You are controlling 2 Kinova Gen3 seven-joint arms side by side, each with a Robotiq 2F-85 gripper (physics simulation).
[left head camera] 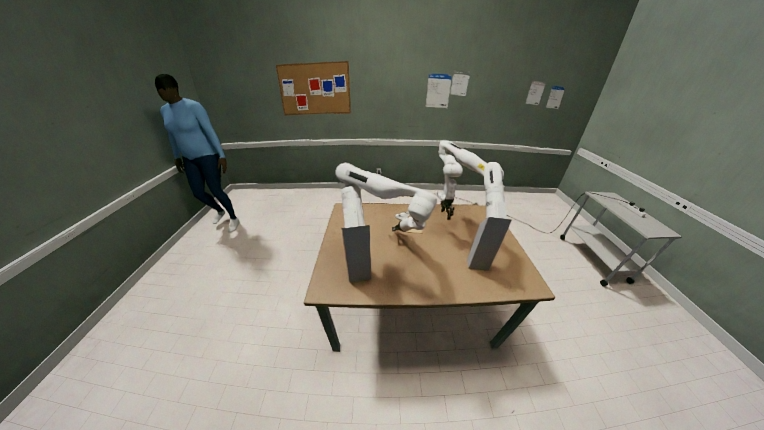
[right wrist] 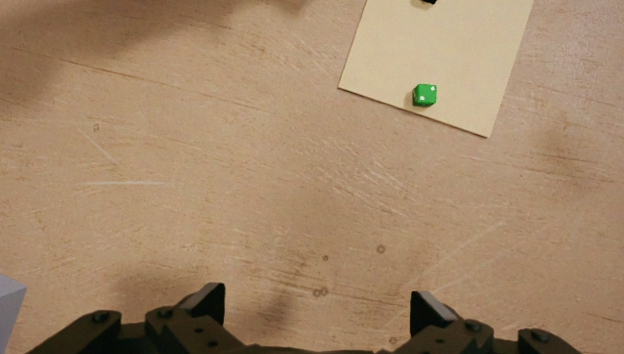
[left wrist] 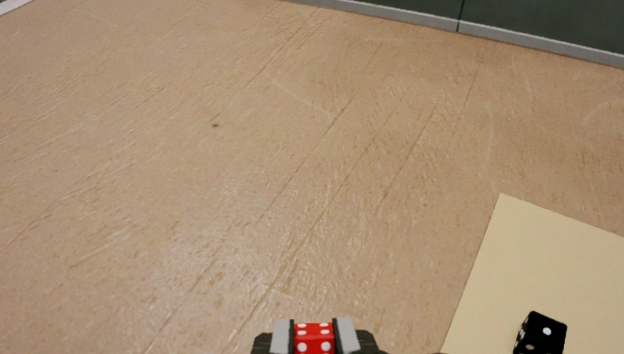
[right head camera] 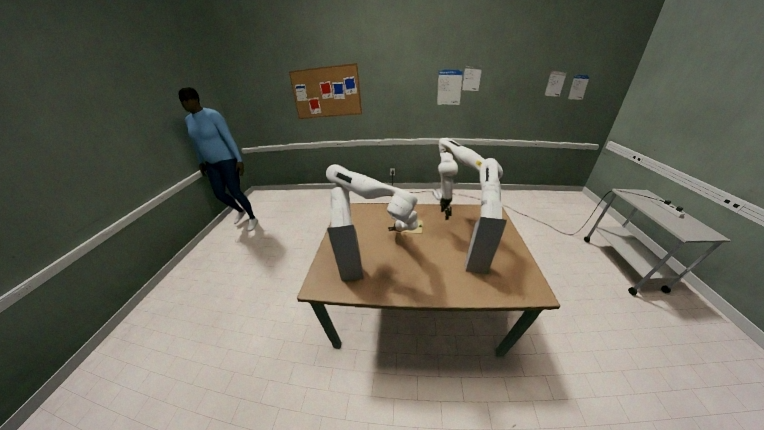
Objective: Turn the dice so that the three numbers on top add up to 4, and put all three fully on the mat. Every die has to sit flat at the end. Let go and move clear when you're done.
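Places are measured from the left arm's base along level axes (x right, y ahead, z up), in centimetres.
Pixels of known places: left gripper, fingertip midpoint: (left head camera: 395, 228) (left wrist: 313, 343); right gripper, fingertip midpoint: (left head camera: 445, 215) (right wrist: 317, 308) (right head camera: 444, 215); left arm's base, link origin: (left head camera: 355, 230) (right head camera: 342, 229); right arm's base, link origin: (left head camera: 495, 221) (right head camera: 490, 222).
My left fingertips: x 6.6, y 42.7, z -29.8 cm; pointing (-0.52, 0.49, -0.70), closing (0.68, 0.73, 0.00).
For each thing: its middle in the pictures, then the offset to it from my left fingertips. Level surfaces: height alone.
- red die, body centre: (left wrist: 313, 349) dx +0.2, dy -0.2, dz +0.1 cm
- black die, body centre: (left wrist: 539, 340) dx +6.3, dy +7.3, dz -1.7 cm
- pale yellow mat, body centre: (left wrist: 612, 345) (right wrist: 438, 37) (right head camera: 412, 226) dx +9.0, dy +10.2, dz -2.7 cm
- green die, body centre: (right wrist: 424, 95) (right head camera: 420, 225) dx +14.4, dy +11.8, dz -1.7 cm
- brown table, surface height: dz -2.9 cm
My left gripper (left head camera: 395, 228) (right head camera: 391, 228) (left wrist: 313, 331) is shut on the red die (left wrist: 313, 344), above the table left of the mat, with its wrist tipped over sideways. White pips show on two faces of the red die; its lower part is cut off. The black die (left wrist: 542, 337) sits on the pale yellow mat (left wrist: 550, 260) (right wrist: 465, 50); its upper face appears to show one pip. The green die (right wrist: 424, 95) (right head camera: 420, 226) lies on the mat near an edge, two pips on its upper face. My right gripper (right wrist: 317, 308) (left head camera: 448, 214) (right head camera: 446, 215) is open and empty above the table.
The brown table (left head camera: 427, 291) (right head camera: 427, 293) carries both arms on grey pedestals (left head camera: 357, 253) (left head camera: 487, 243). The left forearm partly covers the mat in the head views. A person (left head camera: 192, 133) (right head camera: 211, 138) stands at the left wall. A grey cart (left head camera: 633, 213) (right head camera: 668, 213) stands at the right.
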